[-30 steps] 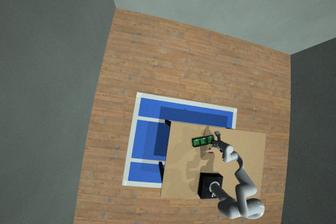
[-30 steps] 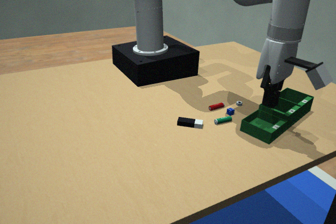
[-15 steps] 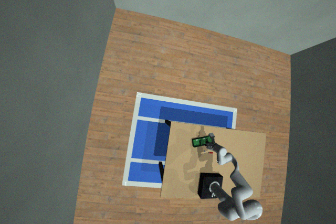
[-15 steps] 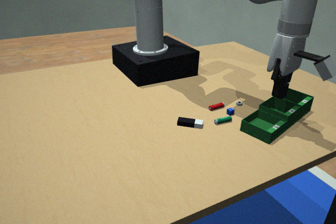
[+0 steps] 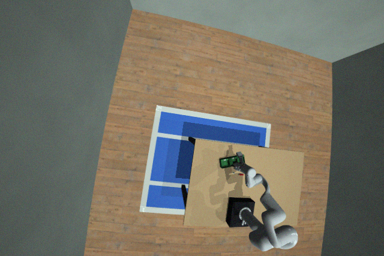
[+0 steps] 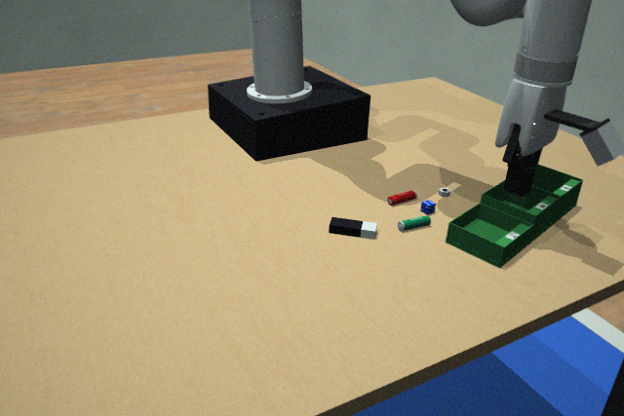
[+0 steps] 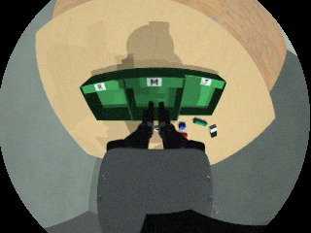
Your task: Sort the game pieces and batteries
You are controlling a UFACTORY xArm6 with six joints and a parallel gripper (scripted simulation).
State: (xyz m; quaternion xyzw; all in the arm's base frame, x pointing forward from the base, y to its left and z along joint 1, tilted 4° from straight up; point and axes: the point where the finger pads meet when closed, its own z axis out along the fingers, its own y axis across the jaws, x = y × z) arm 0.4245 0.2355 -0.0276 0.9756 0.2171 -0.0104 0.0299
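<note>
The three joined green bins lies 1 cm ahead of my hand, 1 cm to the left of it and 5 cm below it. From my hand the other things lie so: grey nut 10 cm behind, 5 cm to the right, 7 cm below; green battery 2 cm behind, 15 cm to the right, 6 cm below; blue die 6 cm behind, 11 cm to the right, 6 cm below.
</note>
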